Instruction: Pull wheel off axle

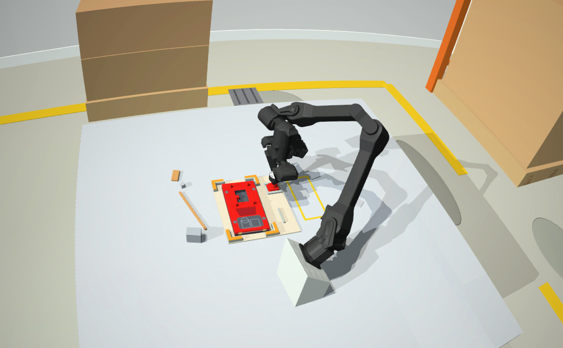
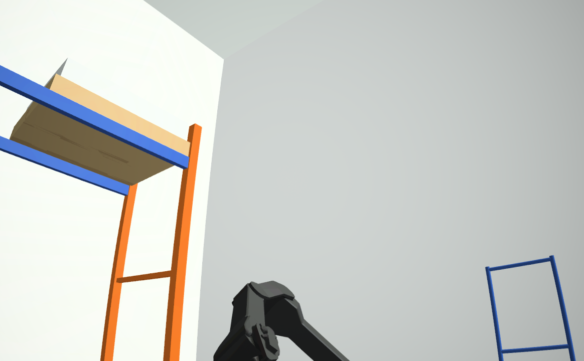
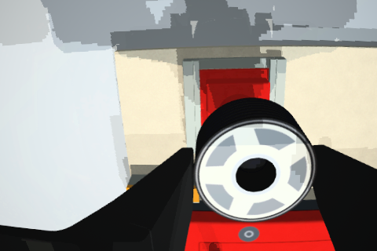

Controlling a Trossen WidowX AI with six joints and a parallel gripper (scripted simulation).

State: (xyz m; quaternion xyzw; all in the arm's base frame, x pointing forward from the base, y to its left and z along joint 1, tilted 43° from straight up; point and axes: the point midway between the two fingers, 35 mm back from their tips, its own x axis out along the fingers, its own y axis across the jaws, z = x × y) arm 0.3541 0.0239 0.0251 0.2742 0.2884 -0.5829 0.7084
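My gripper tip is 30 mm above the upright axle. The rest, counted from my gripper tip: wheel right at my gripper tip; grey block 280 mm to the left, 180 mm behind, 40 mm below; thin wooden stick 280 mm to the left, 70 mm behind, 60 mm below.
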